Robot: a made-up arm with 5 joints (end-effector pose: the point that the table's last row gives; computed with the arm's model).
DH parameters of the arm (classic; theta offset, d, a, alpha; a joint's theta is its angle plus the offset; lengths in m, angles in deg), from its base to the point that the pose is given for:
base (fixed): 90 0.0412 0 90
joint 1: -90 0.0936 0.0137 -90
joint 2: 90 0.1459 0.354 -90
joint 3: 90 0.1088 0.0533 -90
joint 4: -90 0.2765 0.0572 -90
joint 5: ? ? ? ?
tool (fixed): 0 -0.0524 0 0
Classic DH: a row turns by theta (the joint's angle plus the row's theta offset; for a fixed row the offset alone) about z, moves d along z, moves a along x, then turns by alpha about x.
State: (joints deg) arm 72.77 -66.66 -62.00 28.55 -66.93
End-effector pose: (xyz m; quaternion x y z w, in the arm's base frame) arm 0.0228 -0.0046 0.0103 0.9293 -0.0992 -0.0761 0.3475
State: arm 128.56 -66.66 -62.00 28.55 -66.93
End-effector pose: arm 0.0228 0.0229 0.0200 -0.9839 0.0521 0.1137 0.1277
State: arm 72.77 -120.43 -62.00 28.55 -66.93
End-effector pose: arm 0.0445 0.0534 -0.0077 0.7962 -0.5364 -0.0935 0.2637
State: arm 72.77 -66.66 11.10 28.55 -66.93
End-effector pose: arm -0.0041 0.1868 0.4170 0.5807 -0.1347 0.2268 0.7702
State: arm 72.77 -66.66 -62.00 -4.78 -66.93
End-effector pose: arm 0.1276 0.0898 -0.0513 0.8774 0.1587 -0.1757 0.4172
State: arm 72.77 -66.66 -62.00 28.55 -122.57
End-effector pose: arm -0.0776 0.1261 0.1365 0.8574 0.0744 0.3664 0.3536
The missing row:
joint 5: -90 -0.2139 0.2161 -90
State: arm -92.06 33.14 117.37 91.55 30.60
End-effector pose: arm -0.0819 0.4580 -0.6393 0.1870 0.6532 -0.2315 0.6963
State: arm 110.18 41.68 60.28 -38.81 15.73
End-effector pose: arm -0.0692 -0.3816 0.5994 0.6685 -0.4420 0.3336 0.4964
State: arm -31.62 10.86 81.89 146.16 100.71
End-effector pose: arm 0.1608 0.3044 -0.1823 0.3797 0.1442 -0.5504 0.7294
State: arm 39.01 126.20 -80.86 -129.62 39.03
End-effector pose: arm 0.1763 -0.4876 0.1079 0.3982 -0.3950 -0.8270 0.0392
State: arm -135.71 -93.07 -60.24 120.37 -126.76
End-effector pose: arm -0.2217 -0.2938 0.3271 -0.5060 0.6222 0.5686 0.1832
